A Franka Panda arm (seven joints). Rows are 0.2 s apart.
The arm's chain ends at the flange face. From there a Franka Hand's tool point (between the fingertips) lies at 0.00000 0.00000 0.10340 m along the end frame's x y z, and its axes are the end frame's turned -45 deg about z.
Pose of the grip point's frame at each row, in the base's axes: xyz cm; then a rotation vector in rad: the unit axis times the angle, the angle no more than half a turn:
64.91 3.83 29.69 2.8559 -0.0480 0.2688
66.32 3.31 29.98 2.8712 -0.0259 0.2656
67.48 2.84 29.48 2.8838 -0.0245 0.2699
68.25 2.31 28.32 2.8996 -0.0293 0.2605
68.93 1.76 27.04 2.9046 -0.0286 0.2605
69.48 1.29 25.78 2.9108 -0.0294 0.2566
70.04 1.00 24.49 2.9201 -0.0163 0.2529
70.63 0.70 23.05 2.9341 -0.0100 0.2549
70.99 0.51 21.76 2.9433 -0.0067 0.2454
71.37 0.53 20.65 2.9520 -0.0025 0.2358
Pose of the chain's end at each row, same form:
63.06 6.63 39.47 2.6903 -1.1677 0.4096
64.48 5.95 39.81 2.7121 -1.1522 0.3987
65.61 5.35 39.33 2.7249 -1.1559 0.3961
66.46 4.68 38.22 2.7353 -1.1655 0.3788
67.14 4.08 36.96 2.7401 -1.1667 0.3761
67.72 3.55 35.71 2.7445 -1.1694 0.3692
68.29 3.16 34.45 2.7572 -1.1602 0.3607
68.87 2.72 33.04 2.7727 -1.1596 0.3550
69.30 2.44 31.78 2.7802 -1.1590 0.3411
69.74 2.38 30.69 2.7876 -1.1574 0.3274

